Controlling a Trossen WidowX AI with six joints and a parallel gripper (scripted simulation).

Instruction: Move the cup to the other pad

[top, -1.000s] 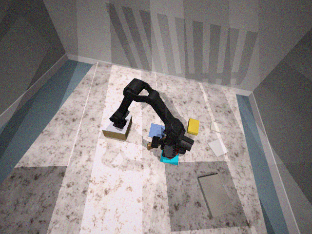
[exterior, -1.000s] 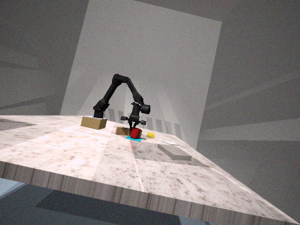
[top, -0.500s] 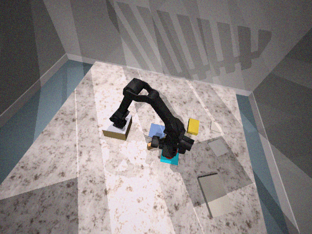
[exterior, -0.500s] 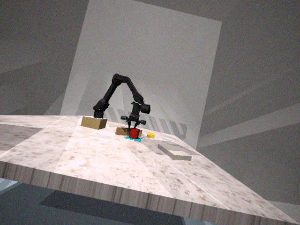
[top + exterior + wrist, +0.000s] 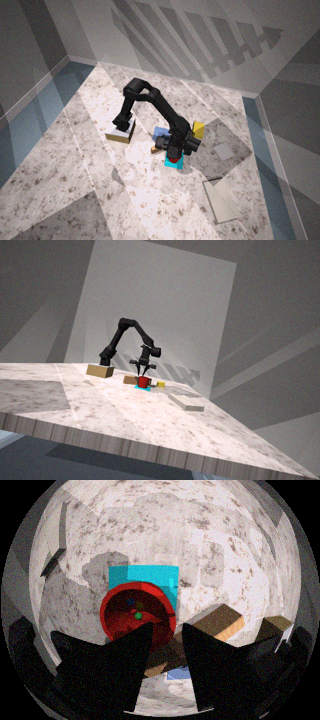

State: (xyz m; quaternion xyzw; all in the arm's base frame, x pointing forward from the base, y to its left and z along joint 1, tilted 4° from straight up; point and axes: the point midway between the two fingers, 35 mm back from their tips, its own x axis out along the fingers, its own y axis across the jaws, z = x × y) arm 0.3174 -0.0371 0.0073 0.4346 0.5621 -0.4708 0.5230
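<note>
Right now the red cup is 4 cm below my gripper tip and 3 cm ahead of it. Also, from my gripper tip: wooden bar 7 cm to the left, 6 cm below, 3 cm behind; cyan pad 8 cm below, 4 cm ahead; blue pad 13 cm to the left, 9 cm behind, 8 cm below.
</note>
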